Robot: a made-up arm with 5 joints. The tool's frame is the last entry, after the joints.
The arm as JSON. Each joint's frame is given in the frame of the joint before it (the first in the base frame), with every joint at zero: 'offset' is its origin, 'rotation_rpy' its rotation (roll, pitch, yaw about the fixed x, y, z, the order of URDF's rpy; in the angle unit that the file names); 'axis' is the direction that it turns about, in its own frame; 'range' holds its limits. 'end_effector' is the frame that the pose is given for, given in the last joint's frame.
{
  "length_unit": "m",
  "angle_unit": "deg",
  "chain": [
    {
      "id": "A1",
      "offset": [
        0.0,
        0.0,
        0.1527
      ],
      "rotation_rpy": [
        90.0,
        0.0,
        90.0
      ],
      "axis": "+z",
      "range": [
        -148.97,
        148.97
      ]
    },
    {
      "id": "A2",
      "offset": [
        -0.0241,
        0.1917,
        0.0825
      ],
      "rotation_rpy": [
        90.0,
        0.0,
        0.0
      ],
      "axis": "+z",
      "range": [
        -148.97,
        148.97
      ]
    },
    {
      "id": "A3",
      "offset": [
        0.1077,
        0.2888,
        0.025
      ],
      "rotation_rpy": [
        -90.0,
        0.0,
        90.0
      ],
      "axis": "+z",
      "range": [
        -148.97,
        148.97
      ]
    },
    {
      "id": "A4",
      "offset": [
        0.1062,
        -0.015,
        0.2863
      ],
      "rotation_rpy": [
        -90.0,
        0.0,
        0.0
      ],
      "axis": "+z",
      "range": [
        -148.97,
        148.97
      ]
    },
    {
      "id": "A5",
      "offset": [
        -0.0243,
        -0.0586,
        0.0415
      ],
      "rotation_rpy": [
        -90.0,
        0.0,
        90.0
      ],
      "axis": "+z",
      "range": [
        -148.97,
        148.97
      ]
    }
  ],
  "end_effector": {
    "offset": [
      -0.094,
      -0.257,
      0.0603
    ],
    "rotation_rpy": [
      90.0,
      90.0,
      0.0
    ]
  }
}
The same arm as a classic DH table. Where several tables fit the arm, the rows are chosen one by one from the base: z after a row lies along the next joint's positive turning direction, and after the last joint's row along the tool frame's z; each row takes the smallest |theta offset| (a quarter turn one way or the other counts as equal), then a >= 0, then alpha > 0; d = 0 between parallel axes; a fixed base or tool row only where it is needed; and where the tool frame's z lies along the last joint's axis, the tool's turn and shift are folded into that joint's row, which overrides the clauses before.
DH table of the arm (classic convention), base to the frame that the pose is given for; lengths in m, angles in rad. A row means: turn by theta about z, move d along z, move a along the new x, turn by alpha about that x. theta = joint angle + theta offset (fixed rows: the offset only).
base (fixed): d 0.1527, theta0 1.5708, a 0, alpha 1.5708
A1: d 0.0825, theta0 0, a -0.0241, alpha 1.5708
A2: d -0.1667, theta0 1.5708, a 0.2888, alpha -1.5708
A3: d 0.1786, theta0 0, a 0.1062, alpha -1.5708
A4: d 0.0265, theta0 -1.5708, a 0.0586, alpha 1.5708
A5: d 0.0846, theta0 0, a 0.094, alpha -1.5708
tool (fixed): d 0.257, theta0 1.5708, a 0, alpha 0
Joint limits (rad, base to tool): -2.6..2.6 -2.6..2.6 -2.6..2.6 -2.6..2.6 -2.6..2.6

